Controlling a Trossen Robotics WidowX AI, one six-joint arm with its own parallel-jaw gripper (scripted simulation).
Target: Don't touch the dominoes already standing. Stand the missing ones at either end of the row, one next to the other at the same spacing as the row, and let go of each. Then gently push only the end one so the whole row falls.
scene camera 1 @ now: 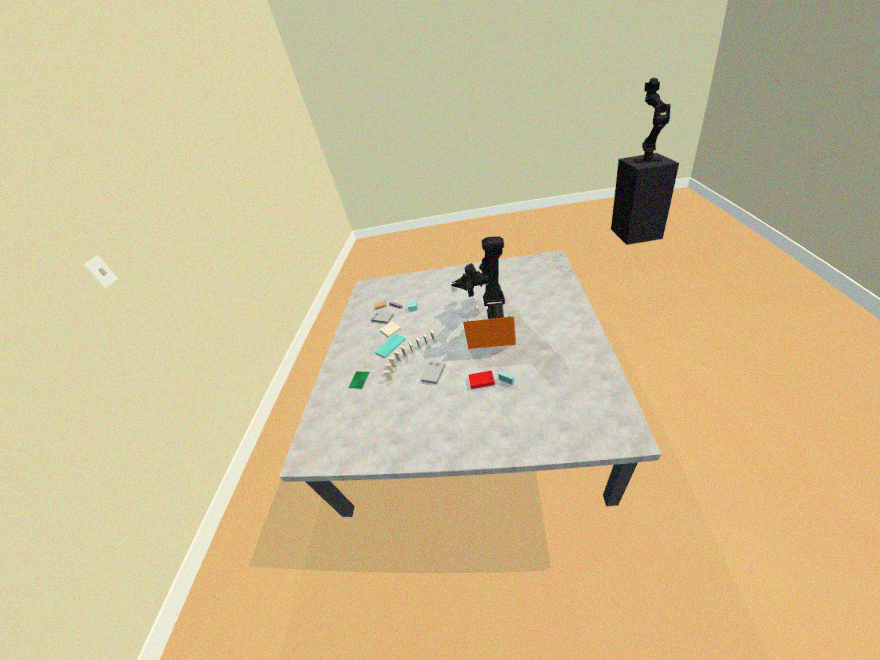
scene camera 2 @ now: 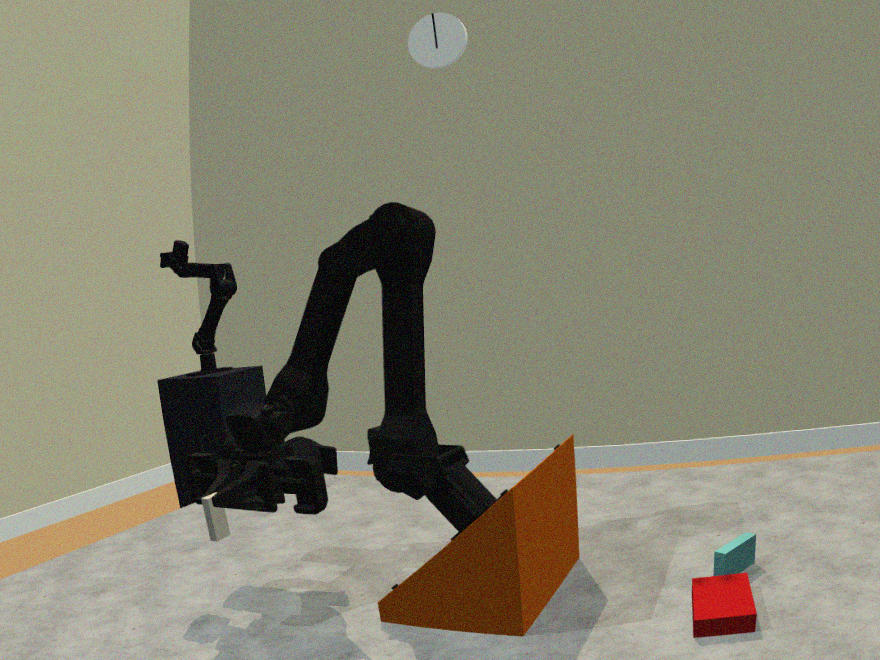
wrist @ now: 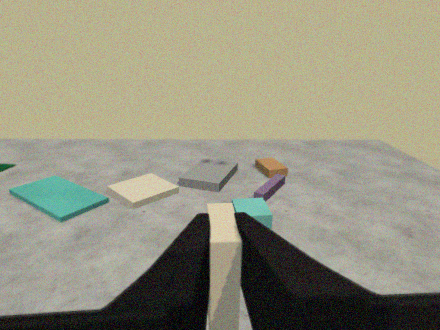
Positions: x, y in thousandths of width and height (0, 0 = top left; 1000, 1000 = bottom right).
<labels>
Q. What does my gripper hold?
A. A cream domino.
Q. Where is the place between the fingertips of my gripper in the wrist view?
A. At 501, 680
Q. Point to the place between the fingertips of my gripper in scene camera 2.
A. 237, 760
</labels>
